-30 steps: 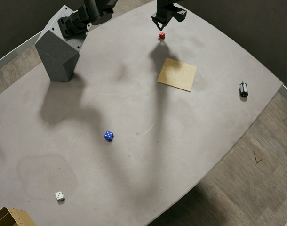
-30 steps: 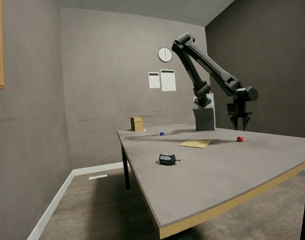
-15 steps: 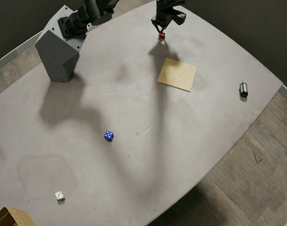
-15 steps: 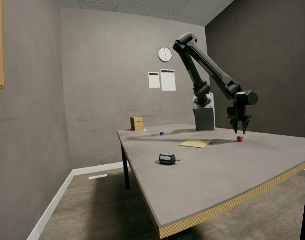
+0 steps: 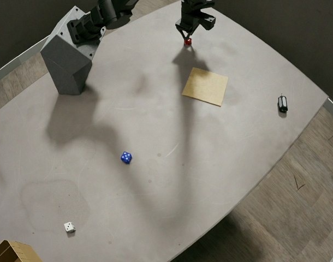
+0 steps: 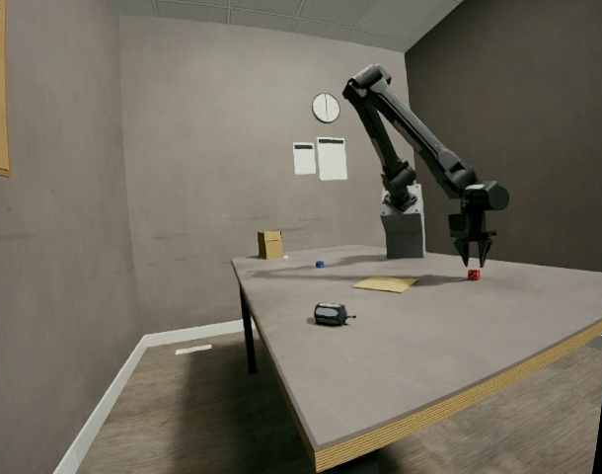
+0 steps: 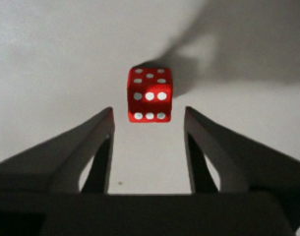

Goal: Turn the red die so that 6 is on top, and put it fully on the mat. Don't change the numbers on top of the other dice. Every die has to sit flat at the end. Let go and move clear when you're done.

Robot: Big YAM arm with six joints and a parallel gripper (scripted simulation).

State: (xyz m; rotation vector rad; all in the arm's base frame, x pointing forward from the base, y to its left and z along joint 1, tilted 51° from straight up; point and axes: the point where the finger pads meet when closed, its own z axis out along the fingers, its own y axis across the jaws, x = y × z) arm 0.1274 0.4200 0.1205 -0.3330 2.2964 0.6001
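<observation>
Right now the red die is 30 mm below my hand. Round my hand: blue die (430 mm to the right, 360 mm ahead, 30 mm below); then small black device (440 mm ahead, 160 mm to the left, 30 mm below); then tan mat (230 mm ahead, 70 mm to the right, 40 mm below).
</observation>
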